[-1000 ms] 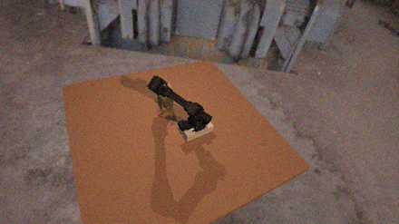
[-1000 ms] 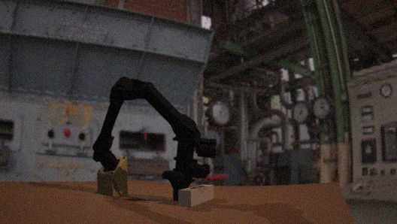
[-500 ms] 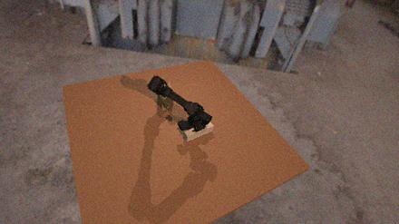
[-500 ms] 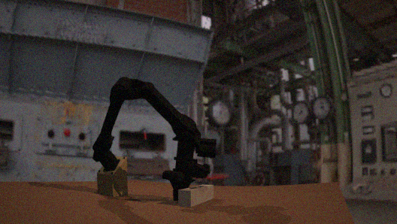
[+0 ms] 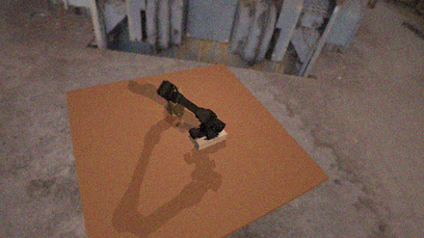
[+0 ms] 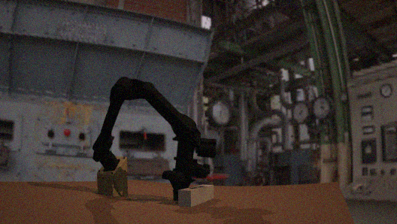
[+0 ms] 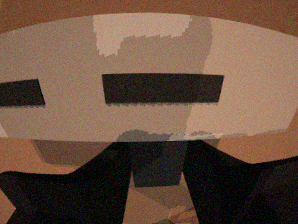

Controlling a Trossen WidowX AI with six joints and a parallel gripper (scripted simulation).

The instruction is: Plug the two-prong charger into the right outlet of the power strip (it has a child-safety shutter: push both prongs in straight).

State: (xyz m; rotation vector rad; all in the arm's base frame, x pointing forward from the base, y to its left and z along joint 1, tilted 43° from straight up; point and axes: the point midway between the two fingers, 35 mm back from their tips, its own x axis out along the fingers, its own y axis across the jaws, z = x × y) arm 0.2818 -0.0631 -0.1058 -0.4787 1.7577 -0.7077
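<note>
The dark charger is 20 mm ahead of my gripper tip and 10 mm above it.
</note>
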